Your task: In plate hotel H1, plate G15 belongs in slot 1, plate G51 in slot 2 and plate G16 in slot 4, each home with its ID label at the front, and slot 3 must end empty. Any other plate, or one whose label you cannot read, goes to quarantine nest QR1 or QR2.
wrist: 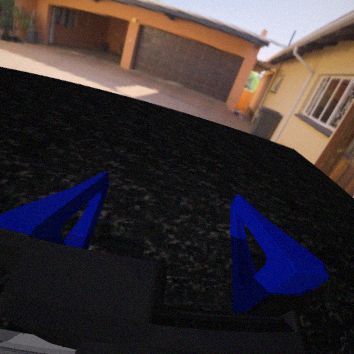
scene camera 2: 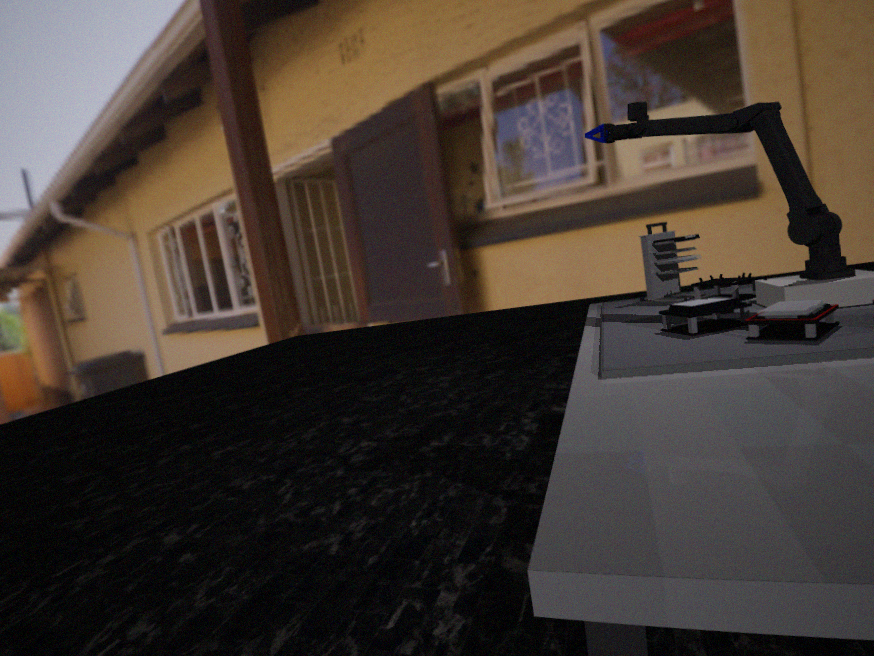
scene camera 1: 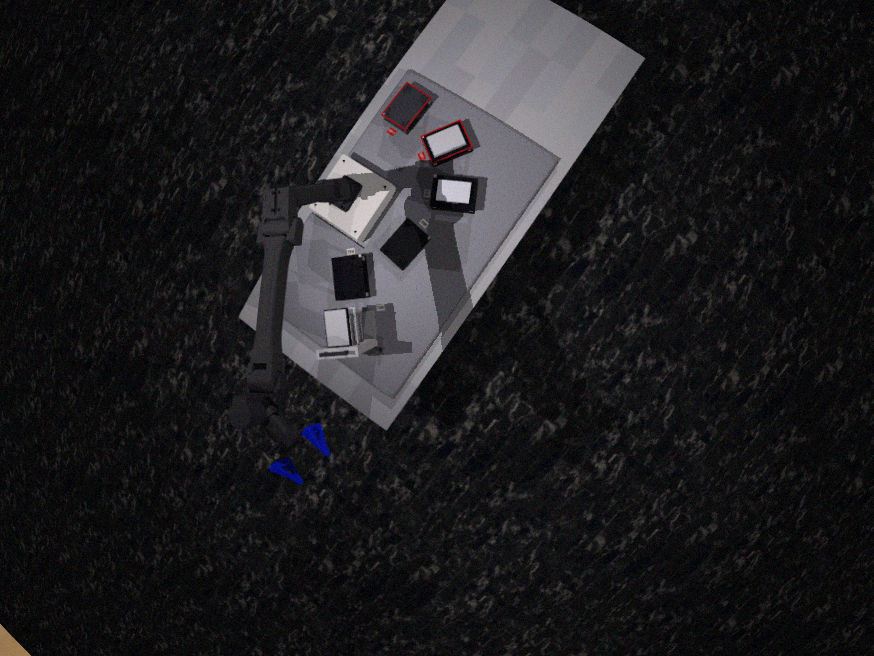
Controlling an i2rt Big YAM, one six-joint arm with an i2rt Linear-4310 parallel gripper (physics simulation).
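Places are measured from the arm's base along level axes (x right, y ahead, z up), in centimetres.
Where they show: gripper, fingertip midpoint: (wrist: 171,189) (scene camera 2: 586,136) (scene camera 1: 315,469); arm's base, link origin: (scene camera 2: 826,276) (scene camera 1: 346,194).
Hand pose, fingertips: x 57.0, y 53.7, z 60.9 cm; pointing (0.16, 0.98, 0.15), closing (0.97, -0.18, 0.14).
Observation:
Each offset is from my fingertips to the top centre of the thing. "pt": to the spot under its first point. Level surfaces: height alone.
My gripper (scene camera 1: 316,469) (scene camera 2: 586,134) (wrist: 171,189) is open and empty, high up and past the table's near end in scene camera 1. The pale plate hotel (scene camera 1: 324,353) (scene camera 2: 654,268) stands upright at that end; a white rectangular surface {pt dx -17.0, dy -25.0, dz -44.9 cm} (scene camera 1: 336,327) shows at its shelves, but slot numbers and contents are unclear. A white plate {dx -93.4, dy -32.0, dz -61.6 cm} (scene camera 1: 446,141) (scene camera 2: 790,309) sits on one red-edged nest (scene camera 1: 429,158) (scene camera 2: 753,320). The other red-edged nest {dx -98.2, dy -53.4, dz -62.4 cm} (scene camera 1: 406,106) shows a dark top without a white plate. Another white plate {dx -78.0, dy -19.0, dz -60.6 cm} (scene camera 1: 455,191) (scene camera 2: 702,303) sits on a black nest {pt dx -76.8, dy -11.5, dz -61.9 cm} (scene camera 1: 471,206). Plate labels are unreadable.
Two black stands (scene camera 1: 404,243) (scene camera 1: 350,276) lie between the hotel and the arm's white base (scene camera 1: 369,211) (scene camera 2: 776,290). They show no white plates. A grey mat {dz -67.0 cm} (scene camera 1: 511,165) (scene camera 2: 638,360) lies under the items on the pale table {dz -68.3 cm} (scene camera 1: 593,67) (scene camera 2: 691,508). The dark arm (scene camera 1: 271,303) (scene camera 2: 787,162) reaches over the table's edge.

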